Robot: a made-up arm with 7 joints.
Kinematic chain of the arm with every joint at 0, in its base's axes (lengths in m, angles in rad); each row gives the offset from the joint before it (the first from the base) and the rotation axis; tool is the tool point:
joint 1: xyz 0 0 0.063 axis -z
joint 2: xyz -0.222 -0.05 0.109 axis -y
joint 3: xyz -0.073 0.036 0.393 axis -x
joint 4: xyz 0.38 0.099 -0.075 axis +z
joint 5: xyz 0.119 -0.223 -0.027 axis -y
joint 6: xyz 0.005 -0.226 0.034 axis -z
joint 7: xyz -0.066 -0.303 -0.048 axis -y
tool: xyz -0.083 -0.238 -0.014
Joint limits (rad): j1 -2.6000..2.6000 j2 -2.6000..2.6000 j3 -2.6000..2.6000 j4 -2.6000..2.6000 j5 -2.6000..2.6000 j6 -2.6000..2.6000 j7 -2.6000..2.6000
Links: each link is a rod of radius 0.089 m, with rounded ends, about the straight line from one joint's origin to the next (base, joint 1, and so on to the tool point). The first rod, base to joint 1, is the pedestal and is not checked.
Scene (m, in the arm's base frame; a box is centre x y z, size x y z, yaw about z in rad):
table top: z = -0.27
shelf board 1: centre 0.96 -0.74 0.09 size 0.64 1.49 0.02 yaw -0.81
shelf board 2: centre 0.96 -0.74 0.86 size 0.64 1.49 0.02 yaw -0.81
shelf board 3: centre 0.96 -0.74 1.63 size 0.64 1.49 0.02 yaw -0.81
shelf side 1: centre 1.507 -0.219 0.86 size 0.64 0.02 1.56 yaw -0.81
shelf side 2: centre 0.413 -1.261 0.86 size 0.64 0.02 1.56 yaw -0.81
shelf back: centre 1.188 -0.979 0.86 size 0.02 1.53 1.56 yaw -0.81
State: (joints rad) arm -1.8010 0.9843 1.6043 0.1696 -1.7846 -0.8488 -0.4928
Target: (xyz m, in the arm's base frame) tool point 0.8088 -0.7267 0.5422
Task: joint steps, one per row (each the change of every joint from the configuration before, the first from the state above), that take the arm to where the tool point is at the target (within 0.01 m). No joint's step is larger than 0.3 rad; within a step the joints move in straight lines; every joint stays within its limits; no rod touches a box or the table.
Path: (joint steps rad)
1: 0.0931 -0.2324 -0.2718 -0.1279 0.2800 -0.1964 -0.1235
2: 0.0931 -0.2325 -0.2718 -0.1279 0.2799 -0.1964 -0.1234
3: 0.0931 -0.2324 -0.2718 -0.1279 0.2800 -0.1964 -0.1235
4: 0.0135 0.2685 -0.0629 0.0361 -0.0884 -0.0292 0.0656
5: 0.0135 0.2686 -0.0630 0.0362 -0.0883 -0.0291 0.0656
6: 0.0136 0.2686 -0.0630 0.0362 -0.0884 -0.0292 0.0656
7: 0.0135 0.2685 -0.0630 0.0361 -0.0883 -0.0291 0.0656
8: 0.0136 0.2686 -0.0630 0.0362 -0.0884 -0.0292 0.0656
9: -0.0705 -0.1964 0.2334 -0.0708 -0.2278 0.0690 0.0200
10: -0.0706 -0.1964 0.2335 -0.0707 -0.2279 0.0689 0.0201
11: -0.0705 -0.1963 0.2334 -0.0707 -0.2278 0.0690 0.0201

